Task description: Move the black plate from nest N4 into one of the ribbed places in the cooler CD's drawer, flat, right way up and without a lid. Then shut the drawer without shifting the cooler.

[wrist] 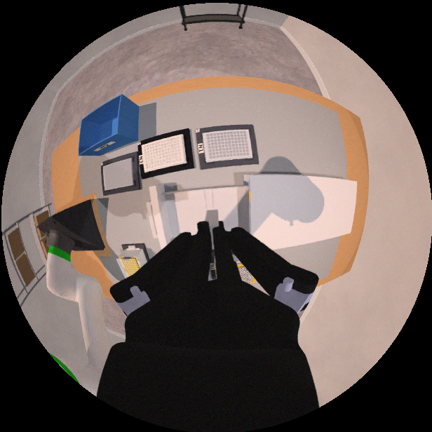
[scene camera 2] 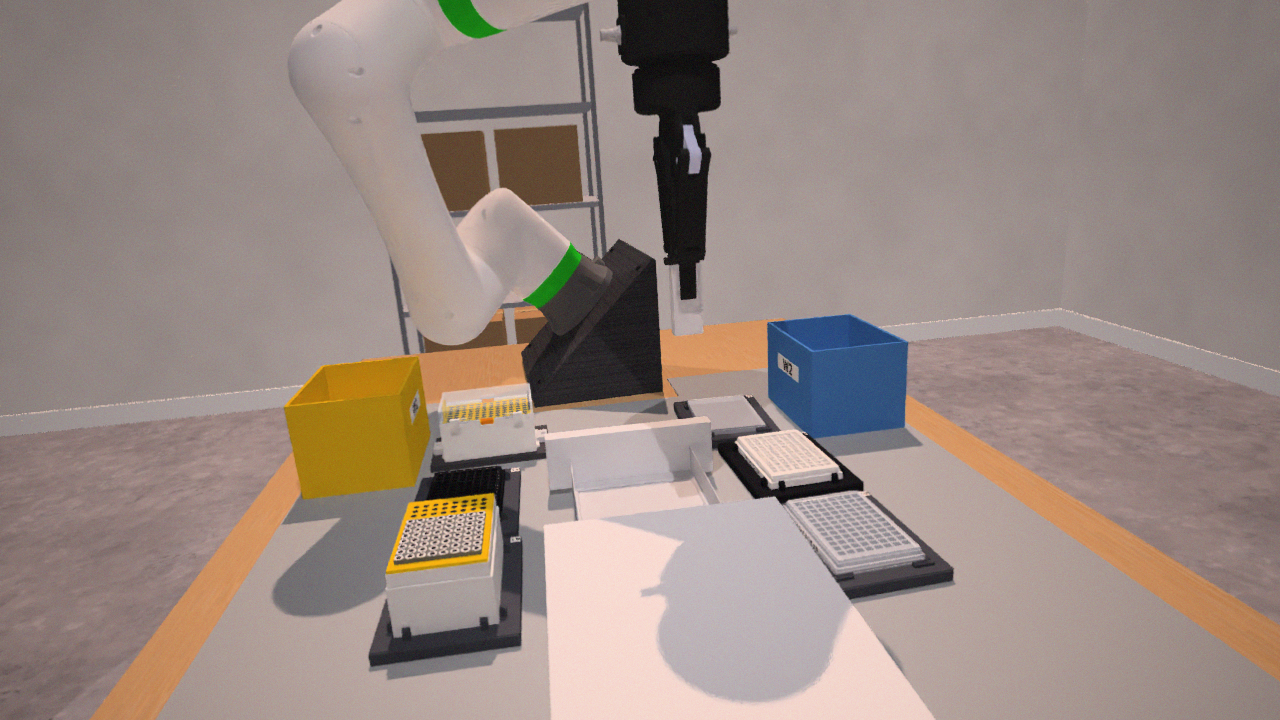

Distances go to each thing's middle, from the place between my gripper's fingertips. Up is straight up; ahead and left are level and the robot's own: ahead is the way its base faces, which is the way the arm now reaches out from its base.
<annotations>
The drawer [scene camera 2: 621, 470] is 3 cm behind my hand, 5 cm to the right of it and 18 cm below it. From my hand the other things lie so: black plate [scene camera 2: 449, 484] (10 cm behind, 25 cm to the right, 20 cm below); then yellow-topped rack [scene camera 2: 445, 572] (8 cm ahead, 23 cm to the right, 17 cm below); then white plate [scene camera 2: 788, 455] (15 cm behind, 12 cm to the left, 20 cm below).
</annotations>
